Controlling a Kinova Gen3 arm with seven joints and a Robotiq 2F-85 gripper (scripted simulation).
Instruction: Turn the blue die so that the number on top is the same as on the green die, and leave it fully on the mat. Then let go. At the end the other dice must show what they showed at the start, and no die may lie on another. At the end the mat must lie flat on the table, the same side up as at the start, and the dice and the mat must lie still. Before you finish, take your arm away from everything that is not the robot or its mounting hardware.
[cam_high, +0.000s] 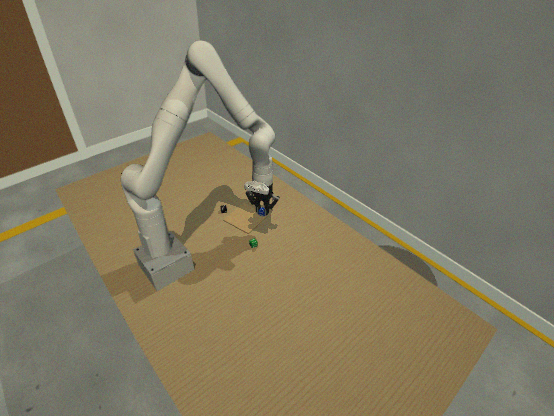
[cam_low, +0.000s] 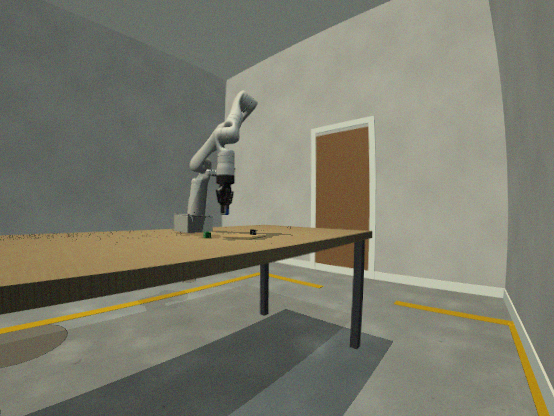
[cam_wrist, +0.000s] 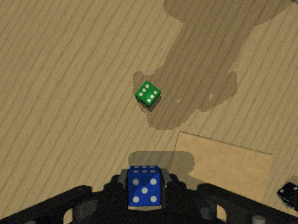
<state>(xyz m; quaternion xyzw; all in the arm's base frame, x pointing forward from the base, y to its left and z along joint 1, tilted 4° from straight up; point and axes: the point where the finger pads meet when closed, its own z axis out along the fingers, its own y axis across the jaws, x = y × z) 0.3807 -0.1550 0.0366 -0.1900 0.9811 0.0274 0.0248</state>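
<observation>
Right now the blue die is 1 cm below my hand. Also, from my hand: black die (22 cm to the left, 11 cm below, 2 cm behind); then green die (11 cm below, 8 cm behind, 3 cm to the right); then tan mat (12 cm below, 11 cm to the left, 1 cm ahead).
</observation>
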